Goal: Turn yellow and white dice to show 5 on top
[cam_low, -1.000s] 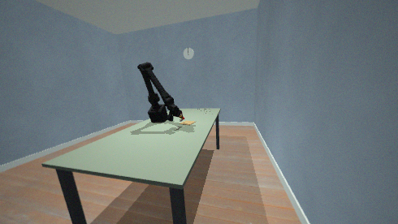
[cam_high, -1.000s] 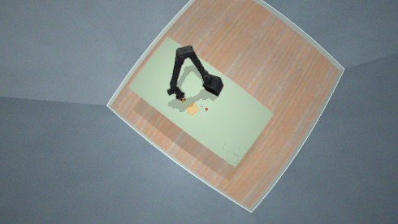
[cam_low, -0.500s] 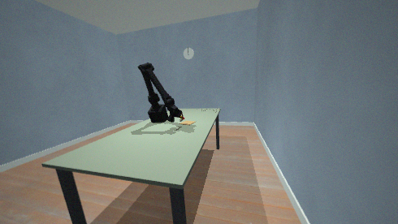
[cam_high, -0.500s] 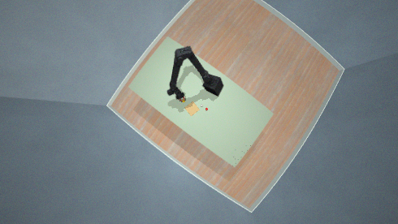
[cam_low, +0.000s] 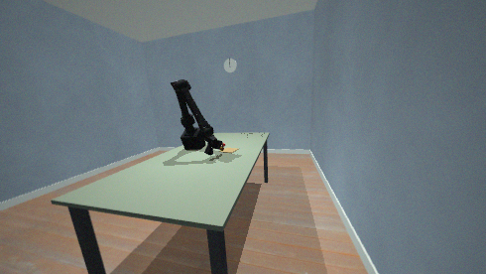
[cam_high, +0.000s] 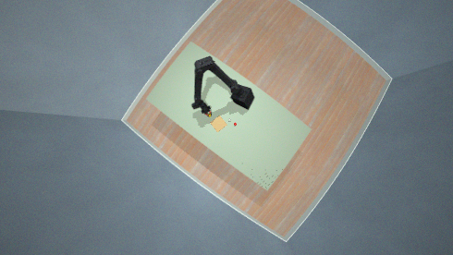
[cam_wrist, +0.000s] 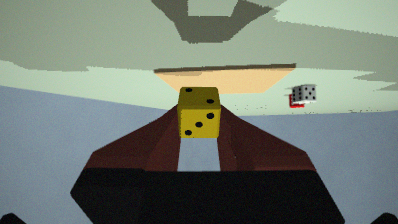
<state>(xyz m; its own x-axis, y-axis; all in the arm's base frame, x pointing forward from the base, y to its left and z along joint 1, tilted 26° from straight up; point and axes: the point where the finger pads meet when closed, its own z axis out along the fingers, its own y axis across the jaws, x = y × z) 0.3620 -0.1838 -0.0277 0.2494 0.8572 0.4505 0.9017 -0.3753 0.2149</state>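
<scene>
Now: the tan mat 13 cm to the left of my hand, 5 cm below it and 2 cm ahead of it. Also, from my hand: red die (28 cm to the left, 7 cm behind, 4 cm below); yellow die (right at my hand); white die (21 cm to the left, 8 cm behind, 4 cm below).
</scene>
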